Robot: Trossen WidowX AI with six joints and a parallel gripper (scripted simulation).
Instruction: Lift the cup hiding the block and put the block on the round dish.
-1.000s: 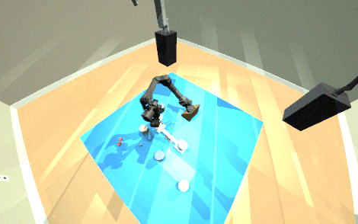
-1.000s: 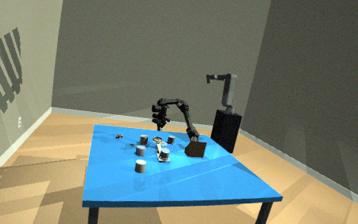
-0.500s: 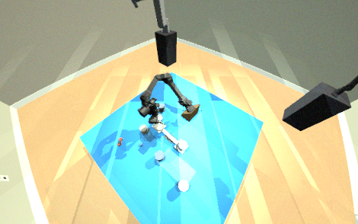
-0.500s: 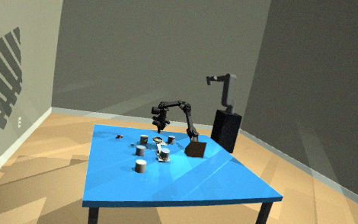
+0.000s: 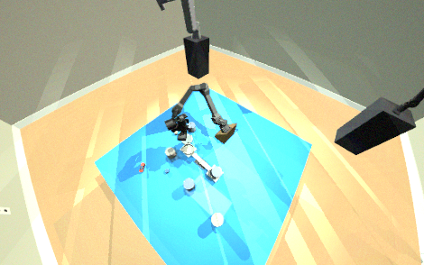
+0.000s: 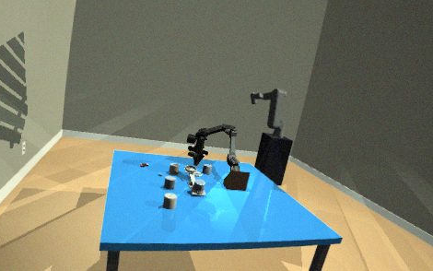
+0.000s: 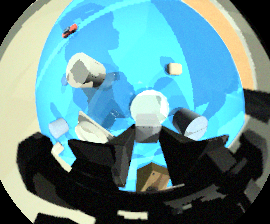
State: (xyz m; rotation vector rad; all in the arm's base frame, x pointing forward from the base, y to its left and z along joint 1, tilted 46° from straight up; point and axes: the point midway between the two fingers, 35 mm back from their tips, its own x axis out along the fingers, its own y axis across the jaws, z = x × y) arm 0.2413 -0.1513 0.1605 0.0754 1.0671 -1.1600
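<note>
The round dish is 8 cm below my gripper tip, 1 cm to the right of it and 1 cm behind it. The rest, counted from my gripper tip: small red thing (38 cm ahead, 7 cm to the right, 7 cm below); grey block (1 cm above).
</note>
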